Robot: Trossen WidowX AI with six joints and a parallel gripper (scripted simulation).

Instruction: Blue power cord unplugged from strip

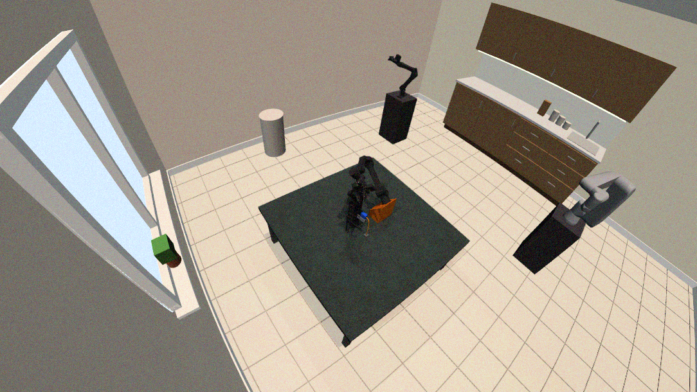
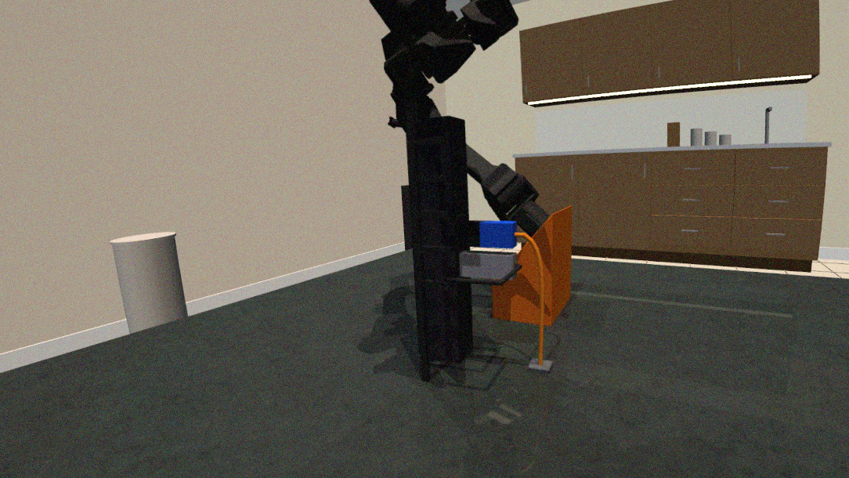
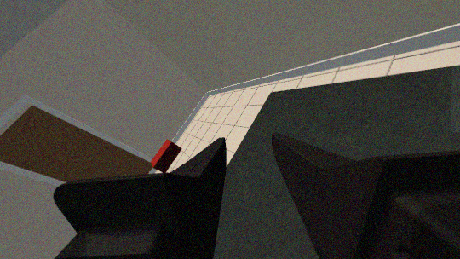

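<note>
My gripper tip is now 23 cm above the blue plug, 8 cm past it and 5 cm to the left of it.
</note>
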